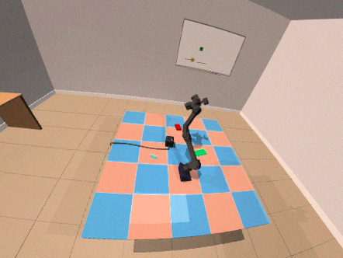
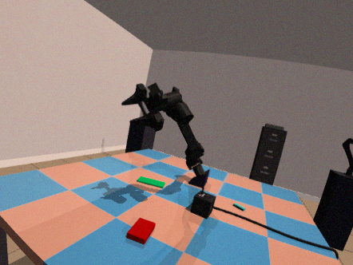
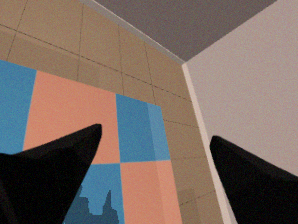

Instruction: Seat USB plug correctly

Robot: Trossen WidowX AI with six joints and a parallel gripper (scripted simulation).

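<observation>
My gripper tip is now 27 cm past the USB plug, 27 cm above it and 24 cm to the right of it. Round my gripper tip: USB socket: 29 cm below, 27 cm behind, 24 cm to the left; flat green piece: 36 cm below, 34 cm behind, 6 cm to the right; red block: 35 cm below, 16 cm to the left, 2 cm ahead.
</observation>
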